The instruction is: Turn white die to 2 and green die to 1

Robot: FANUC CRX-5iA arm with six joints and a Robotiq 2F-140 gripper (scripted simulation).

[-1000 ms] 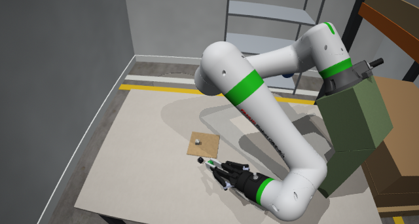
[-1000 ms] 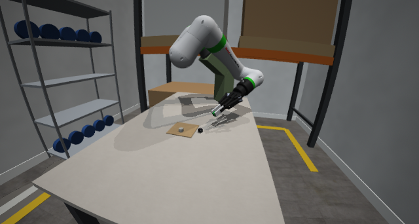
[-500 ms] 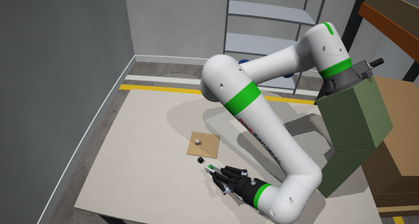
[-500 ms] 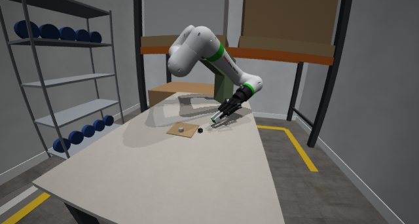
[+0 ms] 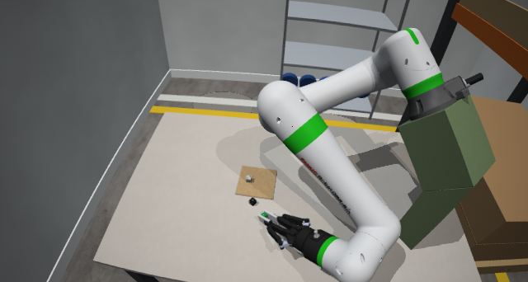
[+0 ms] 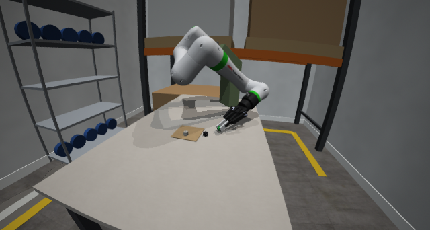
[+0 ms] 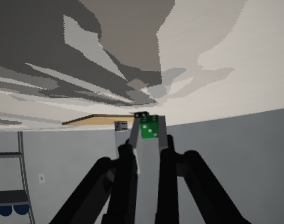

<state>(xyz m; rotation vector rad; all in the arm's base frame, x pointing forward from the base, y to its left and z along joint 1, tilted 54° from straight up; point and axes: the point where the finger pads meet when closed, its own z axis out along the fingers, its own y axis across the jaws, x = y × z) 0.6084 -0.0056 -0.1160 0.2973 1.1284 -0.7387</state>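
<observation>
My hand is 2 cm to the left of the green die, 2 cm above it and 1 cm short of it. Round my hand: mat: 19 cm to the right, 4 cm below, 3 cm ahead; then black die: 9 cm to the right, 5 cm ahead, 3 cm below; then white die: 19 cm to the right, 6 cm ahead, 3 cm below.
</observation>
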